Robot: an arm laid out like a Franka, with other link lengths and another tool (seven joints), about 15 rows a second.
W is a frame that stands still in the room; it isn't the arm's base.
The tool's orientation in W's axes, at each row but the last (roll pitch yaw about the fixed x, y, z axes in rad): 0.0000, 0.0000, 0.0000; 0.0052, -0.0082, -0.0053; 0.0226, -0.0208, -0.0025; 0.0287, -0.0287, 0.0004; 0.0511, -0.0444, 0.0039; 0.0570, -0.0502, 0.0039; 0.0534, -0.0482, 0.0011; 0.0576, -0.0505, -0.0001
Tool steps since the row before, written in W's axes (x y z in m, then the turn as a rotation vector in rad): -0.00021, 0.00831, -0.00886, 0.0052, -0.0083, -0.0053; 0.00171, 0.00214, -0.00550, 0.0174, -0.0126, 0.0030; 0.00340, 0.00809, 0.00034, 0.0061, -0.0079, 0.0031; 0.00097, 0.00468, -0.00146, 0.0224, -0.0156, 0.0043; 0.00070, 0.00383, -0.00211, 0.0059, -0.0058, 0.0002; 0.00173, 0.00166, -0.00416, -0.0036, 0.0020, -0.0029; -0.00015, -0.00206, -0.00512, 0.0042, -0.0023, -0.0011; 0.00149, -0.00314, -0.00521, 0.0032, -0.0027, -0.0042
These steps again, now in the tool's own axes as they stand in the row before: -0.00021, 0.00831, -0.00886, 0.0052, -0.0083, -0.0053; 0.00165, 0.00212, -0.00552, 0.0175, -0.0125, 0.0029; 0.00339, 0.00810, 0.00009, 0.0062, -0.0078, 0.0031; 0.00093, 0.00464, -0.00162, 0.0225, -0.0155, 0.0041; 0.00062, 0.00371, -0.00233, 0.0059, -0.0058, 0.0002; 0.00153, 0.00141, -0.00433, -0.0037, 0.0019, -0.0028; -0.00040, -0.00233, -0.00499, 0.0041, -0.0024, -0.0012; 0.00123, -0.00344, -0.00509, 0.0030, -0.0029, -0.0042
